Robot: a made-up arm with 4 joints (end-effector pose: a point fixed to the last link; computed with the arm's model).
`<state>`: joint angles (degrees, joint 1 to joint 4).
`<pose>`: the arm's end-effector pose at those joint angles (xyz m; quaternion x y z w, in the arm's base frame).
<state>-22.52 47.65 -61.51 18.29</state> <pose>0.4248 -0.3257 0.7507 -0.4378 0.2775 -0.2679 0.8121</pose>
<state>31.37 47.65 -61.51 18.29</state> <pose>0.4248 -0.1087 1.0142 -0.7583 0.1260 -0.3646 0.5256</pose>
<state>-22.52 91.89 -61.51 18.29</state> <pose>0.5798 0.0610 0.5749 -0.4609 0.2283 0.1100 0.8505</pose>
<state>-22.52 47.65 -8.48 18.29</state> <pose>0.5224 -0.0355 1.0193 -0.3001 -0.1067 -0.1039 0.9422</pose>
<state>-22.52 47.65 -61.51 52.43</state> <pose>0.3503 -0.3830 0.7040 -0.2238 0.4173 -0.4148 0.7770</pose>
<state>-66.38 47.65 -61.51 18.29</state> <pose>0.4248 -0.2797 0.4732 -0.1028 0.3575 -0.1448 0.9169</pose>
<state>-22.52 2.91 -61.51 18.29</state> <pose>0.0220 -0.4742 0.9075 -0.3489 0.2858 -0.6097 0.6518</pose>
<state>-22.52 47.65 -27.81 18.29</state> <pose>0.5289 -0.1397 0.9073 -0.3595 0.0351 -0.1682 0.9172</pose>
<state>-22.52 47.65 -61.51 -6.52</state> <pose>0.4547 -0.2575 0.7698 -0.5700 0.1598 -0.1455 0.7927</pose>
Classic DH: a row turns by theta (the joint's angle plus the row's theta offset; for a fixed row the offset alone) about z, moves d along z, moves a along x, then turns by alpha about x. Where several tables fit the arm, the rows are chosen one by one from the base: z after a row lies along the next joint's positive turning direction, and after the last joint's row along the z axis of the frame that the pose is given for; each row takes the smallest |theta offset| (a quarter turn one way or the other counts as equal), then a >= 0, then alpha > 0; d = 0 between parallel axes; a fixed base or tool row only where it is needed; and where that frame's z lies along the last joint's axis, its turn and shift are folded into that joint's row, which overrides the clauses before.
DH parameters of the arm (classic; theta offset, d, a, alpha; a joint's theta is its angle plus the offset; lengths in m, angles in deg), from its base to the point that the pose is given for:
base (fixed): 90 0.669 0.042 -90
joint 1: 41.84 0.018 0.0338 103.78
joint 2: 51.83 0.0989 0.0176 -63.53
joint 3: -62.94 0.4362 -0.0186 116.04
joint 4: 76.37 0.423 0.172 91.59
tool (fixed): 33.44 0.049 0 0

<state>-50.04 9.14 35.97 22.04</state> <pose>0.2065 -0.2610 1.2439 -0.1022 -0.3626 -0.3006 0.8762</pose>
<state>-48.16 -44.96 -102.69 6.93</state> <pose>-0.5533 -0.1332 0.6747 -0.0154 0.6865 -0.6767 0.2656</pose>
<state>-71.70 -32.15 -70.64 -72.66</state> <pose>-0.1187 -0.3411 0.5648 -0.5438 0.4085 -0.1639 0.7146</pose>
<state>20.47 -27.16 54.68 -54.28</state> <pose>0.0199 0.6192 0.8390 0.7315 0.6487 -0.0678 0.1987</pose>
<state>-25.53 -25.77 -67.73 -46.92</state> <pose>-0.1101 -0.3573 0.9180 -0.6803 0.3001 -0.4494 0.4951</pose>
